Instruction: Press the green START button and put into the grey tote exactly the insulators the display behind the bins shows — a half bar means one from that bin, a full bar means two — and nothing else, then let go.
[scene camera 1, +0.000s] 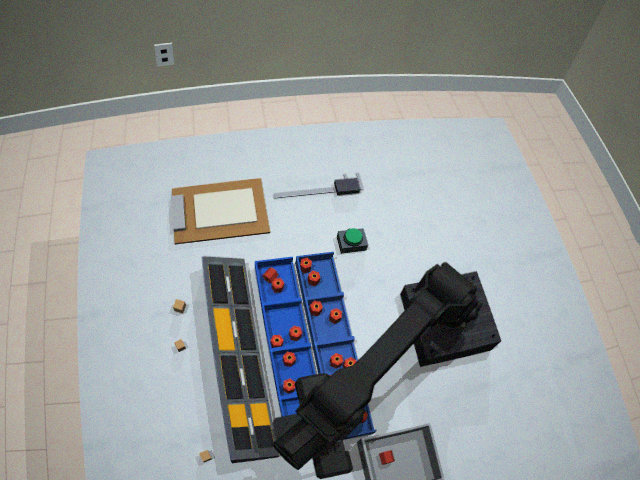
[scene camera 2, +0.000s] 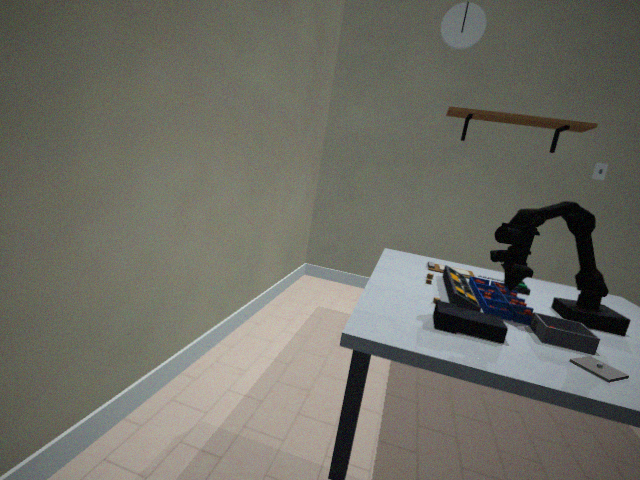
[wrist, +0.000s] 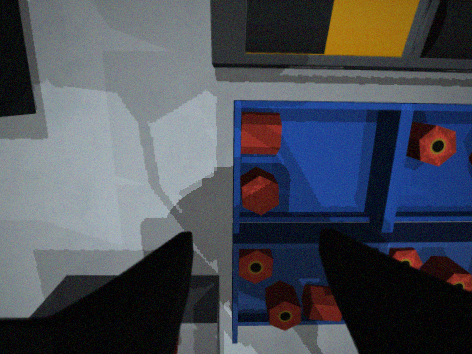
Observation:
I see my gripper (scene camera 1: 316, 433), a display panel (wrist: 227, 31), a grey tote (scene camera 1: 413, 446) and a black label printer (wrist: 24, 101).
My gripper also shows in scene camera 2 (scene camera 2: 507, 288) and in the wrist view (wrist: 256, 241). The grey tote is seen too in the wrist view (wrist: 201, 320).

